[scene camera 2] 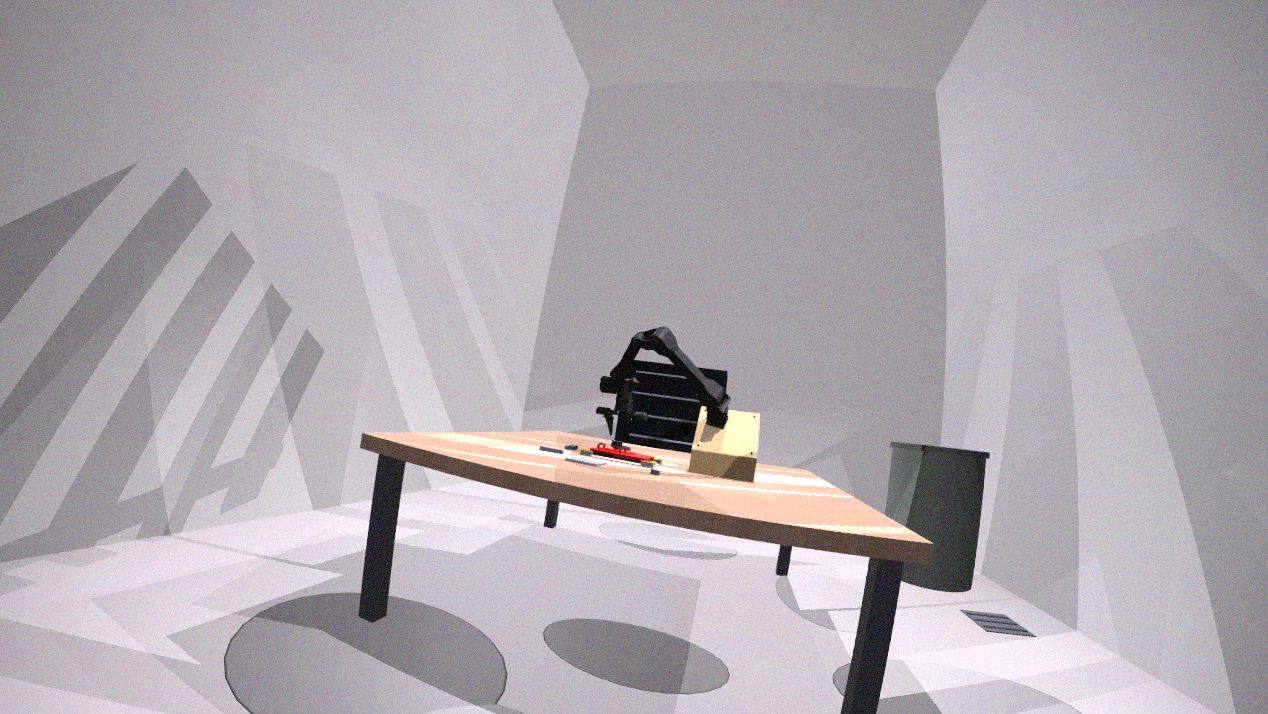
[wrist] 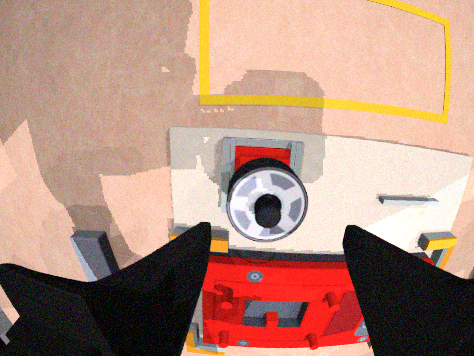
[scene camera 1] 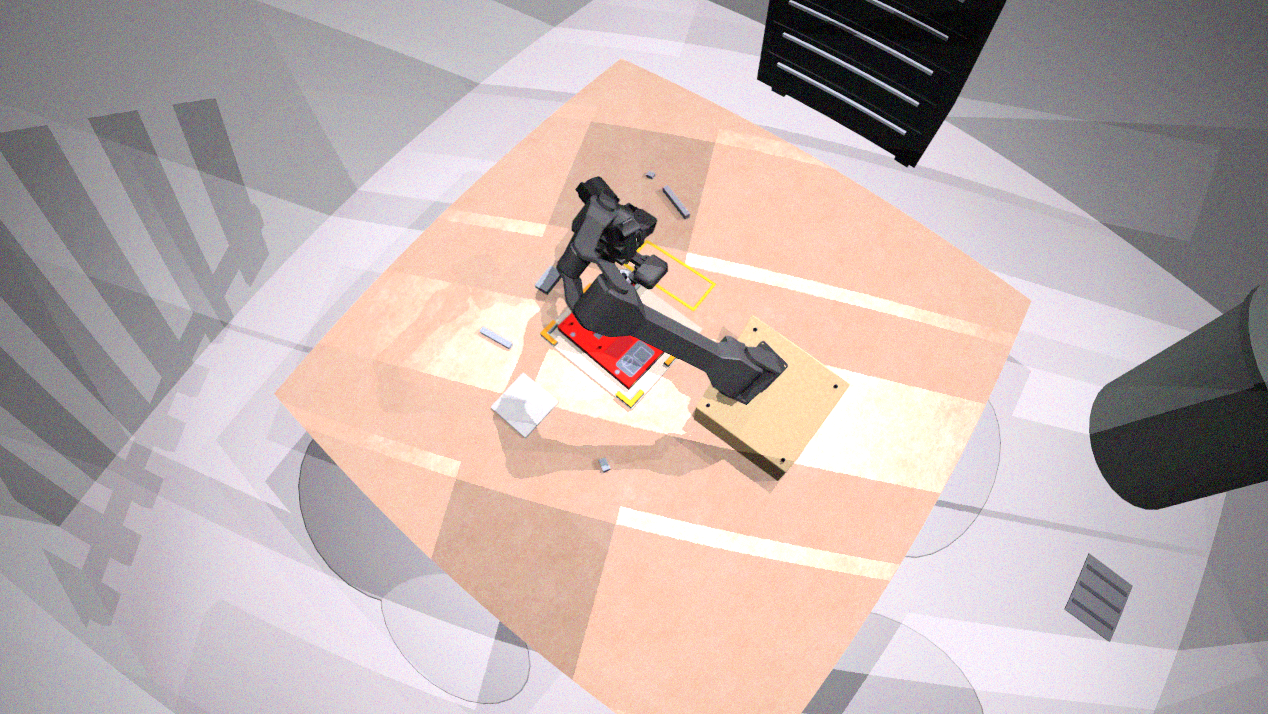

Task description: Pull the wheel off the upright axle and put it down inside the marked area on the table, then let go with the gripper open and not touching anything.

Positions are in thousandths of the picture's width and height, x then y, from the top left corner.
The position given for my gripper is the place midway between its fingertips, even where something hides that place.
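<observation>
My gripper (scene camera 1: 493, 386) is open and holds nothing. I can see the gripper (scene camera 2: 488, 611) from another view as well, and the wrist view shows the gripper (wrist: 590, 659) too. There is also a red base plate (wrist: 524, 830).
</observation>
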